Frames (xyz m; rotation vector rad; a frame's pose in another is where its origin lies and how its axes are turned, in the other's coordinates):
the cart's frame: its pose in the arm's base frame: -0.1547 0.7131 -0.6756 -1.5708 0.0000 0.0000
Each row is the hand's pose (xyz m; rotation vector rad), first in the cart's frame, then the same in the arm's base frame.
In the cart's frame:
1: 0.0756 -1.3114 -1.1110 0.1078 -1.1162 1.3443
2: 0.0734 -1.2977 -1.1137 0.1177 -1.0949 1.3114
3: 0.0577 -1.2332 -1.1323 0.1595 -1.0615 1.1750
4: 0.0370 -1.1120 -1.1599 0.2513 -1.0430 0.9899
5: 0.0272 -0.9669 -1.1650 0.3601 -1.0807 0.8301
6: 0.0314 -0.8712 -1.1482 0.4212 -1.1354 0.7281
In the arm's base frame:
1: -0.0791 -0.3979 0.6358 -1.0209 0.1721 1.8562
2: -0.0813 -0.4006 0.6221 -1.0318 0.1633 1.8151
3: -0.0970 -0.4192 0.5576 -1.0534 0.0854 1.6836
4: -0.1177 -0.4468 0.4364 -1.0301 -0.0396 1.5171
5: -0.1275 -0.4519 0.2913 -0.9557 -0.1846 1.4076
6: -0.1233 -0.4351 0.1956 -0.9022 -0.2977 1.3619

